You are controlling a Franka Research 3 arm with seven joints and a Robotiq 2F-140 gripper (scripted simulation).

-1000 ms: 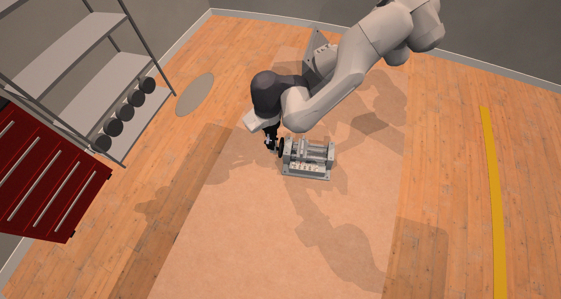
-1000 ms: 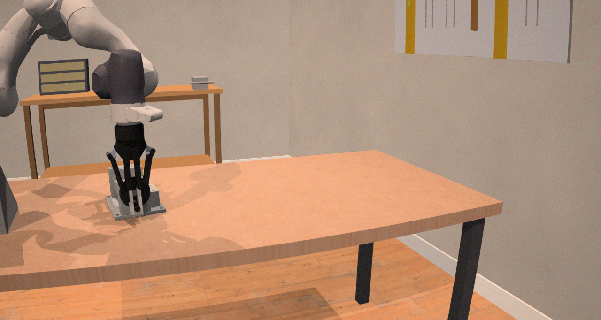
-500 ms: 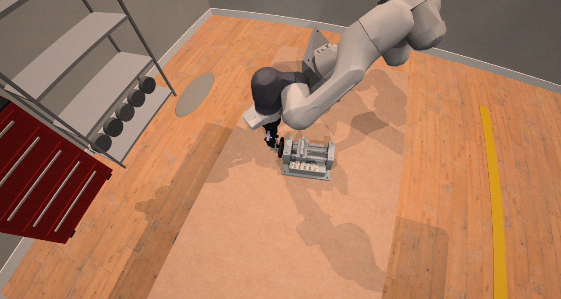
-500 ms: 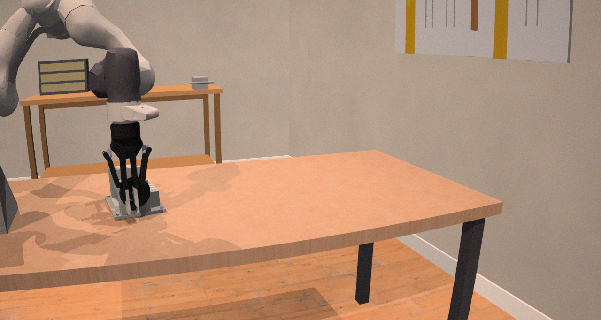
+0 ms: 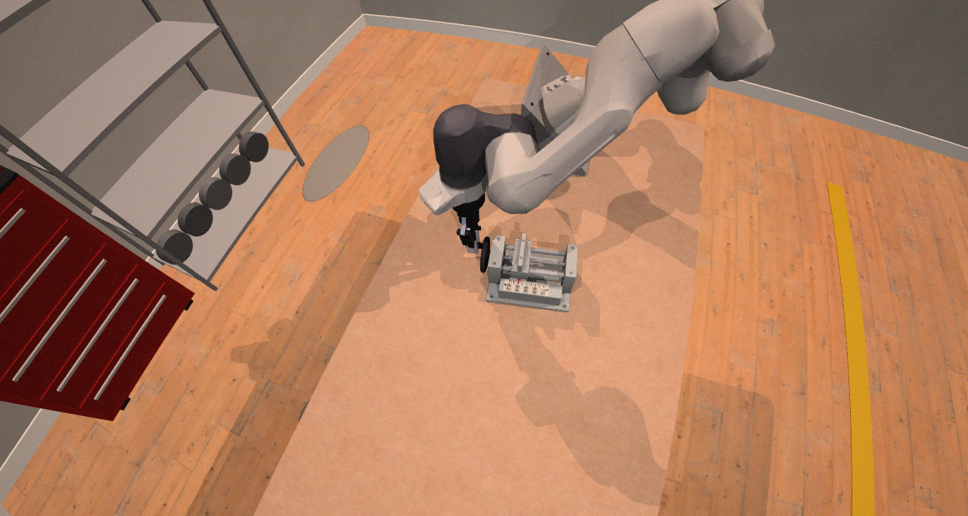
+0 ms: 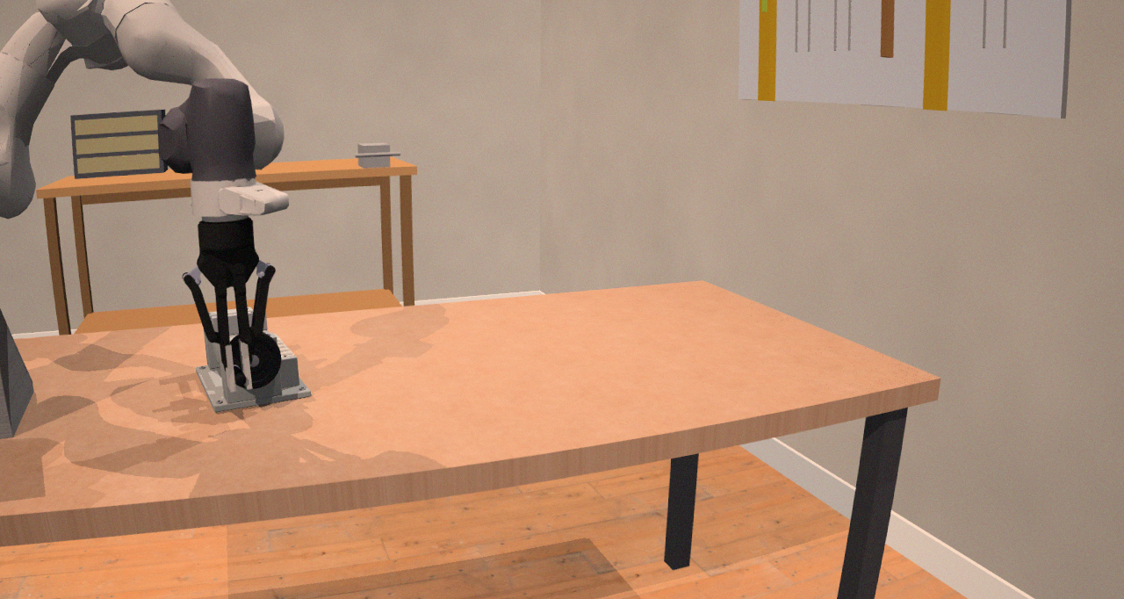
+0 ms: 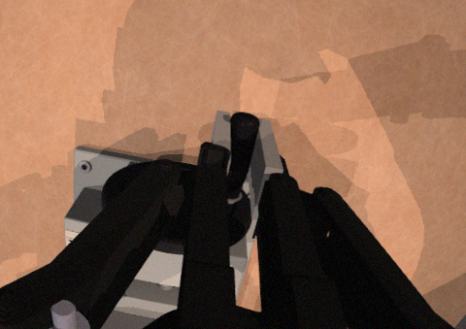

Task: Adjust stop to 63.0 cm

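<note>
Right now my hand is 1 cm short of the sliding stop, 13 cm to the right of it and 1 cm below it. From my hand the other things lie so: black handwheel 2 cm to the left, 1 cm below.
</note>
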